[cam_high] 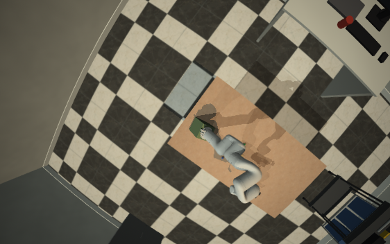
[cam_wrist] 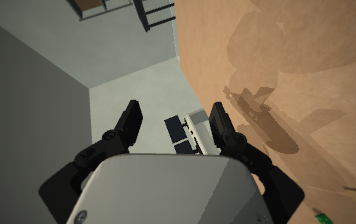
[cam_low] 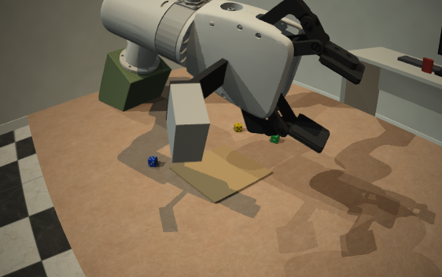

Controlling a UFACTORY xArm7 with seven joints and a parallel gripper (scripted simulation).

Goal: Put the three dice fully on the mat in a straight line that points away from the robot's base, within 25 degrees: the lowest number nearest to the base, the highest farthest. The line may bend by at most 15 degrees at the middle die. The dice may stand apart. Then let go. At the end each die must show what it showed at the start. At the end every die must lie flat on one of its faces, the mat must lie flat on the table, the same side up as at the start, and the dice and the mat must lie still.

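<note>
Now: hand 370 mm past the blue die, 230 mm above it and 20 mm to the right of it. From my hand the other things lie so: tan mat 260 mm behind, 240 mm below, 100 mm to the left; green die 270 mm to the left, 260 mm behind, 230 mm below; yellow die 360 mm behind, 250 mm to the left, 230 mm below.
</note>
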